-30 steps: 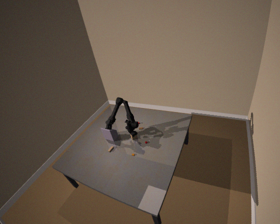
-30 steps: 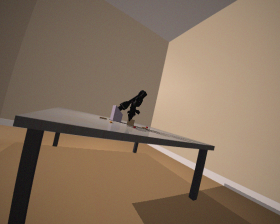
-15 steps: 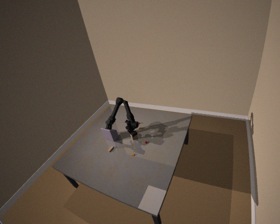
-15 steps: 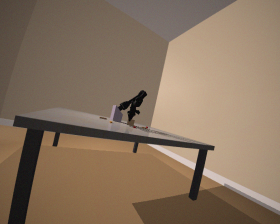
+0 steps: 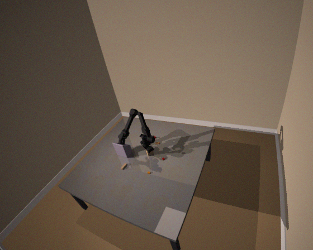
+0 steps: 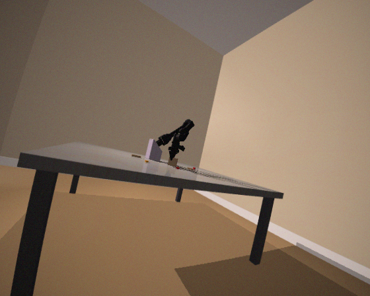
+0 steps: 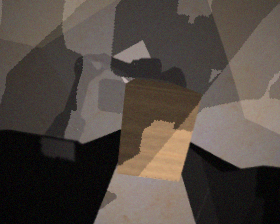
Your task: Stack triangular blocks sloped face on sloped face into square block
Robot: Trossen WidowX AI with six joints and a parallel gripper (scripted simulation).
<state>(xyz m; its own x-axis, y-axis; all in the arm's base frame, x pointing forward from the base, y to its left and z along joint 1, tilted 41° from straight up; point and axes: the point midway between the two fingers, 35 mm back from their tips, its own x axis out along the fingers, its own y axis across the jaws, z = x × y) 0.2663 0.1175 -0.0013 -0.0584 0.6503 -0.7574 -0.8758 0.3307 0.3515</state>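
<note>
Now: the triangular block 1 cm above my gripper tip. Round my gripper tip: flat tan piece (25 cm to the right, 15 cm behind, 3 cm below); then red block (18 cm ahead, 3 cm below, 1 cm to the right); then orange block (22 cm to the right, 14 cm ahead, 3 cm below).
</note>
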